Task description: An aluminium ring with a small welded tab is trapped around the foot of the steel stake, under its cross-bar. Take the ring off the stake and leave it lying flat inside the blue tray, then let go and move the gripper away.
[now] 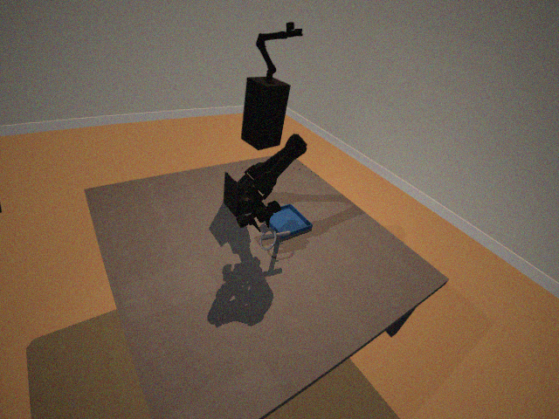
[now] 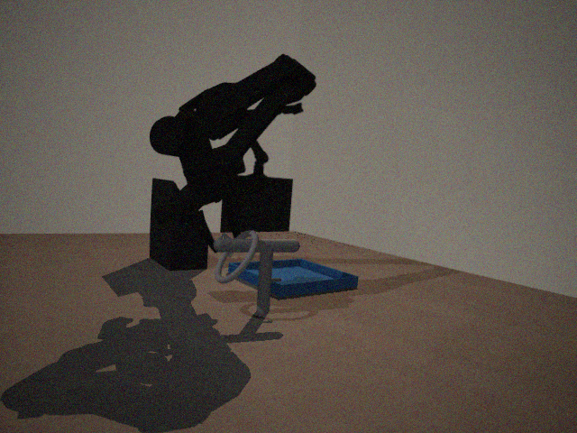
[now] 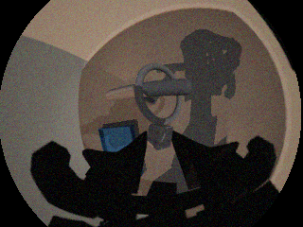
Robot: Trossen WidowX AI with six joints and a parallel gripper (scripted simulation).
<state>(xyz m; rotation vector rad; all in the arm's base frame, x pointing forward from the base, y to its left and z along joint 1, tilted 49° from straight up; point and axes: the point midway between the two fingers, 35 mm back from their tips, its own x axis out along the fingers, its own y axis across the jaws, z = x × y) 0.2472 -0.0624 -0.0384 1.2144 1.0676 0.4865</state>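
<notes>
My gripper tip is 5 cm short of the aluminium ring and 2 cm to the left of it. Also, from my gripper tip: blue tray 6 cm behind, 21 cm to the left, 8 cm below.
</notes>
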